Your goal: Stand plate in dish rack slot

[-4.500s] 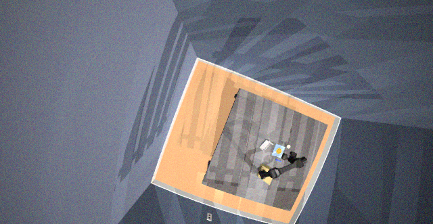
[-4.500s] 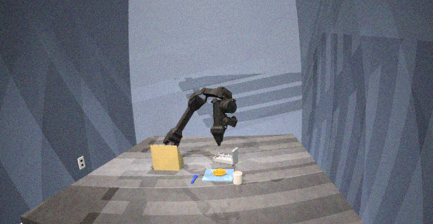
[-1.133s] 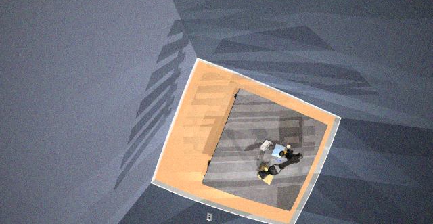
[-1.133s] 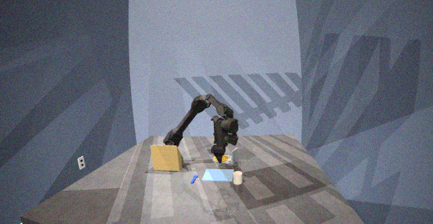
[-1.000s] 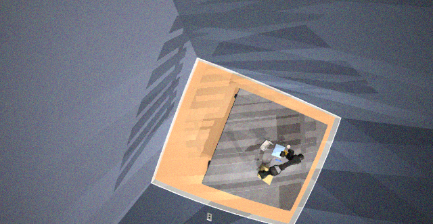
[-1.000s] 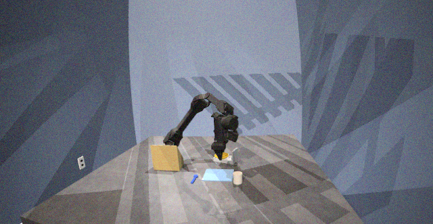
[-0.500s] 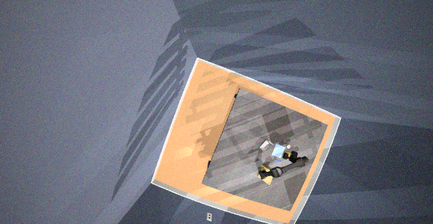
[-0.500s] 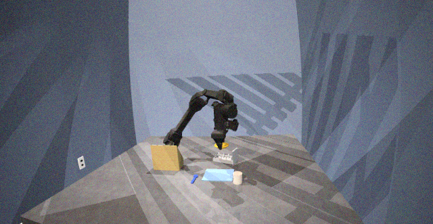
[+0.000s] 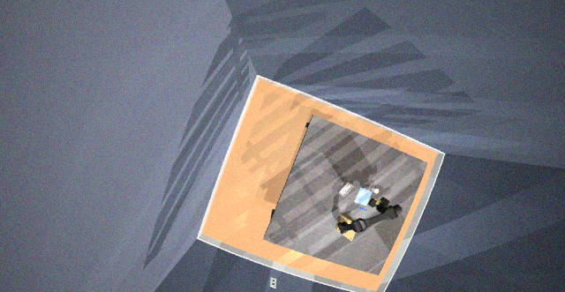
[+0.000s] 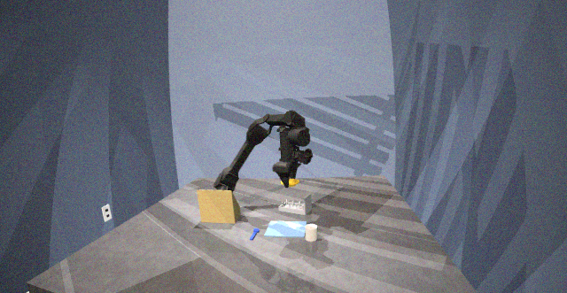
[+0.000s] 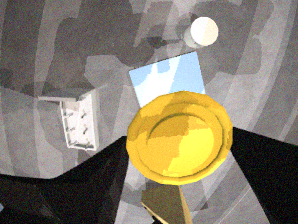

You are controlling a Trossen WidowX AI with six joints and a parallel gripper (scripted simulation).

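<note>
My gripper tip is now 2 cm past the dish rack, 18 cm to the right of it and 16 cm above it. Round my gripper tip: blue spoon (13 cm behind, 7 cm to the right, 18 cm below); then white cup (9 cm ahead, 8 cm to the right, 16 cm below); then yellow plate (1 cm above).
</note>
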